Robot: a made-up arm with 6 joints.
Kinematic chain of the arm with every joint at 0, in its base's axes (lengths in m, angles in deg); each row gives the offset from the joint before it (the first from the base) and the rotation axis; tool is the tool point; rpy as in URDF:
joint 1: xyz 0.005 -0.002 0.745 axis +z
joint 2: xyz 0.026 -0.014 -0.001 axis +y
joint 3: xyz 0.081 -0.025 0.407 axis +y
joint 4: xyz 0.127 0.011 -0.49 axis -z
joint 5: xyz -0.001 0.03 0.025 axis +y
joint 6: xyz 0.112 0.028 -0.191 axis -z
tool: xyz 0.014 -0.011 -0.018 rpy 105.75 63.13 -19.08
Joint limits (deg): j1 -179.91..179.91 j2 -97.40..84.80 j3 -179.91..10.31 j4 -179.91..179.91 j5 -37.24..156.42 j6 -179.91..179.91
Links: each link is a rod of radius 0.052 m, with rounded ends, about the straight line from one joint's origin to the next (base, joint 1, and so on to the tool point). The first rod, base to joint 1, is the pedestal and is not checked.
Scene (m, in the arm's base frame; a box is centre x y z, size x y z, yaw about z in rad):
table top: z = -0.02
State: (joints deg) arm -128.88 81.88 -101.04 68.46 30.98 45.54
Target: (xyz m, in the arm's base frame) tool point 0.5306 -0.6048 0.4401
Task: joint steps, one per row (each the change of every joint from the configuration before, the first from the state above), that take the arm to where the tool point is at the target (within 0.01 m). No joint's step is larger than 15 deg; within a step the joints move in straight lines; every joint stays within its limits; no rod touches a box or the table.
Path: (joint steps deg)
1: 14.20 -6.73 4.53 -1.17 7.33 0.57
2: 14.20 -6.73 4.53 -1.18 7.33 0.57
3: 14.19 -6.73 4.54 -1.17 7.33 0.56
4: 14.20 -6.73 4.53 -1.17 7.34 0.57
5: 14.20 -6.72 4.53 -1.18 7.33 0.57

